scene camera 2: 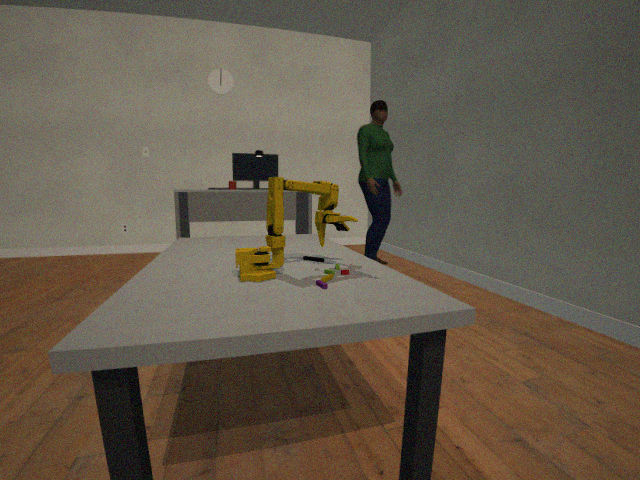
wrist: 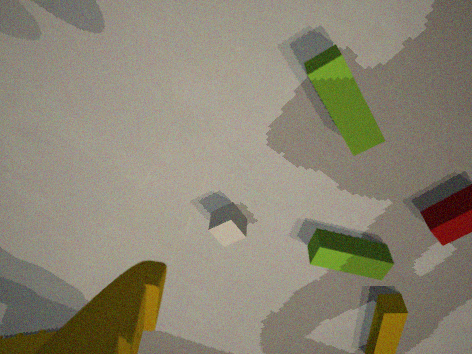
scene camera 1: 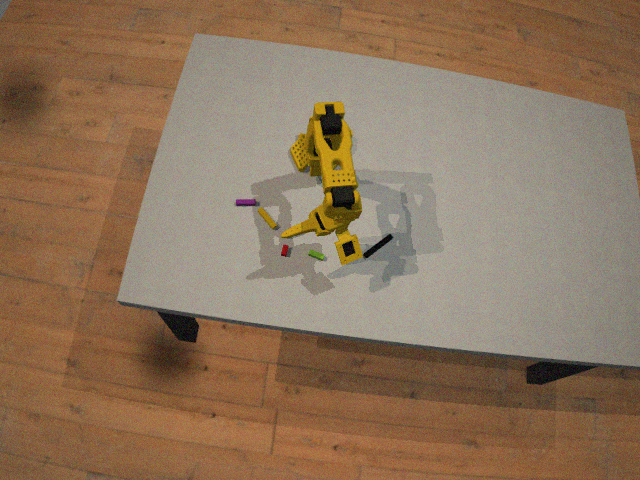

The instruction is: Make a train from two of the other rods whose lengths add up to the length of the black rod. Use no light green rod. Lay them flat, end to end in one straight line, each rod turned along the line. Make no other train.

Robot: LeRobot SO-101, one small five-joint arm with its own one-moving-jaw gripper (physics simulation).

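Frame: origin at the arm's base, x right, y back, z down, level; centimetres.
Where they show: hand, its tool point: (scene camera 2: 323, 245) (wrist: 162, 287) (scene camera 1: 334, 228); arm's base, origin of its link: (scene camera 2: 264, 275) (scene camera 1: 315, 163).
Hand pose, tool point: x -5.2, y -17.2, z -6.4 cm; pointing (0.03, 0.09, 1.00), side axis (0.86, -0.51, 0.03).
Observation:
Each offset is from my tool point to the top centre of the thing. Level surfaces: height alone.
The black rod @(dx -9.6, dy +0.3, dz +5.4 cm) (scene camera 1: 377, 245) (scene camera 2: 313, 258) lies alone, right of the gripper in the first scene view. One light green rod @(dx +2.4, dy -3.6, dz +5.4 cm) (scene camera 1: 316, 255) (wrist: 347, 107) lies near the red rod @(dx +8.6, dy -3.6, dz +5.4 cm) (scene camera 1: 284, 250) (scene camera 2: 344, 272) (wrist: 452, 220). Another light green rod @(dx +7.5, dy +0.4, dz +5.4 cm) (scene camera 2: 329, 271) (wrist: 350, 255) lies beside the yellow rod @(dx +13.1, dy +2.7, dz +5.4 cm) (scene camera 1: 267, 218) (scene camera 2: 327, 277) (wrist: 389, 325). The purple rod @(dx +17.9, dy +5.5, dz +5.4 cm) (scene camera 1: 245, 202) (scene camera 2: 321, 284) lies beyond the yellow one. A small white rod @(dx +3.1, dy +2.5, dz +5.4 cm) (wrist: 228, 231) is hidden by the arm in the first scene view. My gripper (scene camera 1: 310, 237) (scene camera 2: 339, 233) is open and empty, high above the table.
The grey table @(dz +6.4 cm) (scene camera 1: 491, 206) (scene camera 2: 232, 320) carries the arm's base behind the rods. Arm shadows fall across the rods. Beyond the table, a person (scene camera 2: 376, 155) stands by the wall and a desk (scene camera 2: 242, 205) holds a monitor (scene camera 2: 254, 166).

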